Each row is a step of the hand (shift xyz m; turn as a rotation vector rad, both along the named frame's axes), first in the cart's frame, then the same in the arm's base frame.
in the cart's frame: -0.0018 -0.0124 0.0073 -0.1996 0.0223 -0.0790
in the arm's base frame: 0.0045 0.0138 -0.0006 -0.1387 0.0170 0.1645
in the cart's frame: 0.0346 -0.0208 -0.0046 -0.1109 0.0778 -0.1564
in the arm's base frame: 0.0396 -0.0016 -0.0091 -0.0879 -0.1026 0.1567
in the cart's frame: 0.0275 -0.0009 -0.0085 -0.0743 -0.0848 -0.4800
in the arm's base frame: 0.0229 -0.0152 -0.0085 0.1277 -0.1905 0.4365
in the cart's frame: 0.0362 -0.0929 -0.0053 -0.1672 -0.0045 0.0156
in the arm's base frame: 0.0862 0.0485 0.0137 -0.1235 0.0784 0.0825
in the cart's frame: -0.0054 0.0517 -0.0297 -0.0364 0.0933 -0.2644
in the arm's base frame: -0.0284 -0.0519 0.0092 -0.0143 -0.2061 0.1931
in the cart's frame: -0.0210 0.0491 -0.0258 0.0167 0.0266 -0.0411
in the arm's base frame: -0.0393 -0.0416 0.0157 0.0065 -0.0495 0.0137
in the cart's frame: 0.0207 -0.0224 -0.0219 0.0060 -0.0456 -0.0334
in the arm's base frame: 0.0351 -0.0051 0.0124 0.0420 0.0105 0.0369
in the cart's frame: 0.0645 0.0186 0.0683 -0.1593 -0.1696 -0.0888
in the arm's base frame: 0.0171 0.0012 -0.0942 0.0139 0.1315 0.2111
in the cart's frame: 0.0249 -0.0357 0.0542 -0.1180 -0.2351 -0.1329
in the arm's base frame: 0.0261 0.0471 -0.0440 0.0970 0.1359 0.2429
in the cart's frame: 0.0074 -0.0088 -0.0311 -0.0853 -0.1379 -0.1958
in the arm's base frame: 0.0193 -0.0148 0.0225 0.0768 0.0173 0.2417
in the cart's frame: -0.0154 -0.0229 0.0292 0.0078 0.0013 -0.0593
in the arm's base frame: -0.0047 0.0394 -0.0065 0.0208 -0.0386 0.0407
